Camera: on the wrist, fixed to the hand. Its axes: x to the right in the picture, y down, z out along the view.
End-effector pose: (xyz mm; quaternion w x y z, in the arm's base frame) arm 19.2 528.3 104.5 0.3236 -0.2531 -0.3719 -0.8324
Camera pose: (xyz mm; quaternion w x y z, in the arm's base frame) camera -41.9 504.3 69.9 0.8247 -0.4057 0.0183 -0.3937
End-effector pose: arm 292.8 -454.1 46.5 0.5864 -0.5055 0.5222 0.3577
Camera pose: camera 330.6 -516.8 34.5 0.0678 -0.0519 0.7354 0.6722
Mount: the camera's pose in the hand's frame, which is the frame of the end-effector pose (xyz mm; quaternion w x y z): 26.0 -47.8 -50.4 0.6905 -0.0842 0.0746 0.7146
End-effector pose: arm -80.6 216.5 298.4 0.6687 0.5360 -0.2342 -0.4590
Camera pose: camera -45.2 219.1 233.3 0.8523 0.1807 -0.4562 0.1812
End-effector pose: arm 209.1 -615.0 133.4 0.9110 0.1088 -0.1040 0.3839
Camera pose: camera 266.7 -616.0 86.7 0.3716 -0.1045 -0.1139 0.9154
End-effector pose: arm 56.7 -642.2 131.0 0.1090 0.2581 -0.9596 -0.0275
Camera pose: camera 69.4 -696.4 180.0 0.1882 -0.5146 -0.8365 -0.0026
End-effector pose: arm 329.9 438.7 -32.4 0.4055 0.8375 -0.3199 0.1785
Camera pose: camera 379.5 490.8 -14.3 0.2468 0.3022 -0.8041 0.4485
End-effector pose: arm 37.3 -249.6 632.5 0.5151 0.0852 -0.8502 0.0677
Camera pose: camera 79.3 -288.0 680.1 0.3779 -0.5971 -0.6152 0.3496
